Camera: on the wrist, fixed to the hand. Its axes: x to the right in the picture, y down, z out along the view.
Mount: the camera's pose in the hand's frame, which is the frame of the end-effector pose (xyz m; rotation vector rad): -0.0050 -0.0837 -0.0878 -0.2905 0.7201 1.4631
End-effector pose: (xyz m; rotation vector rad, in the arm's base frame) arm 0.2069 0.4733 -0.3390 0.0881 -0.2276 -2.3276
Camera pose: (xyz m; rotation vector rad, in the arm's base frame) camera 0.1628 0.5218 -0.4412 0.4317 0.3322 -0.7592
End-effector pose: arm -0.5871 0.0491 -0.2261 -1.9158 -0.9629 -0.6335
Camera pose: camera -0.6633 -0.0028 -0.1471 -1.8198 1.0039 -0.4485
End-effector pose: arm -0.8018 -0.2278 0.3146 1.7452 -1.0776 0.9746
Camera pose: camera -0.7415 -0.1225 0.3189 0.0327 -1.7869 1.9103
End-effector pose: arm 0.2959 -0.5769 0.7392 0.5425 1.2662 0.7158
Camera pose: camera 0.2249 -0.6385 0.6624 0.9981 1.2088 2.4388
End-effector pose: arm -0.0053 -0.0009 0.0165 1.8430 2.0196 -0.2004
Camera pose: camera -0.1040 0.0164 0.0851 2.8051 0.4069 1.1839
